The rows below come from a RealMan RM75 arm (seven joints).
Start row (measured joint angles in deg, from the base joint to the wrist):
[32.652, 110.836, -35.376, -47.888, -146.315, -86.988, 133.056]
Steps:
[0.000, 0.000, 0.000, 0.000, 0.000, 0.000, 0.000]
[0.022, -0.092, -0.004, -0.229, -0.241, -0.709, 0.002]
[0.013, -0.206, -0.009, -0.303, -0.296, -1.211, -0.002]
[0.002, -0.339, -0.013, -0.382, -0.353, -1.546, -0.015]
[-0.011, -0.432, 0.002, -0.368, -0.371, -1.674, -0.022]
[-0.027, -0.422, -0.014, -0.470, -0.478, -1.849, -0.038]
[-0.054, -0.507, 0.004, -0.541, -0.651, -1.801, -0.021]
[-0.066, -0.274, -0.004, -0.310, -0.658, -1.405, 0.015]
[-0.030, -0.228, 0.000, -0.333, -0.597, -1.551, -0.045]
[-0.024, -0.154, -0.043, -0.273, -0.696, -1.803, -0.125]
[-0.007, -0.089, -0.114, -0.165, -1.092, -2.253, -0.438]
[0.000, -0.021, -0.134, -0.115, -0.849, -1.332, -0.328]
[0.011, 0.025, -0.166, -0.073, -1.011, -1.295, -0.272]
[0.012, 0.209, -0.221, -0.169, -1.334, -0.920, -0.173]
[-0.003, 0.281, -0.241, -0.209, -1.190, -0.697, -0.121]
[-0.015, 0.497, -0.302, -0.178, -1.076, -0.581, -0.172]
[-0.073, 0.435, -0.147, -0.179, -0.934, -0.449, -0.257]
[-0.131, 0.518, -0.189, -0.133, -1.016, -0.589, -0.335]
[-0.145, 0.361, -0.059, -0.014, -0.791, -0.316, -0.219]
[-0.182, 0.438, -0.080, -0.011, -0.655, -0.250, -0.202]
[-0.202, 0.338, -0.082, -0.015, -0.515, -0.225, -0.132]
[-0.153, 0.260, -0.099, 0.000, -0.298, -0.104, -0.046]
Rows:
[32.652, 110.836, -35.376, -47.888, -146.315, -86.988, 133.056]
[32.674, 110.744, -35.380, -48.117, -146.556, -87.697, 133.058]
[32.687, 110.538, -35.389, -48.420, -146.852, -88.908, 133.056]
[32.689, 110.199, -35.402, -48.802, -147.205, -90.454, 133.041]
[32.678, 109.767, -35.400, -49.170, -147.576, -92.128, 133.019]
[32.651, 109.345, -35.414, -49.640, -148.054, -93.977, 132.981]
[32.597, 108.838, -35.410, -50.181, -148.705, -95.778, 132.960]
[32.531, 108.564, -35.414, -50.491, -149.363, -97.183, 132.975]
[32.501, 108.336, -35.414, -50.824, -149.960, -98.734, 132.930]
[32.477, 108.182, -35.457, -51.097, -150.656, -100.537, 132.805]
[32.470, 108.093, -35.571, -51.262, -151.748, -102.790, 132.367]
[32.470, 108.072, -35.705, -51.377, -152.597, -104.122, 132.039]
[32.481, 108.097, -35.871, -51.450, -153.608, -105.417, 131.767]
[32.493, 108.306, -36.092, -51.619, -154.942, -106.337, 131.594]
[32.490, 108.587, -36.333, -51.828, -156.132, -107.034, 131.473]
[32.475, 109.084, -36.635, -52.006, -157.208, -107.615, 131.301]
[32.402, 109.519, -36.782, -52.185, -158.142, -108.064, 131.044]
[32.271, 110.037, -36.971, -52.318, -159.158, -108.653, 130.709]
[32.126, 110.398, -37.030, -52.332, -159.949, -108.969, 130.490]
[31.944, 110.836, -37.110, -52.343, -160.604, -109.219, 130.288]
[31.742, 111.174, -37.192, -52.358, -161.119, -109.444, 130.156]
[31.589, 111.434, -37.291, -52.358, -161.417, -109.548, 130.110]

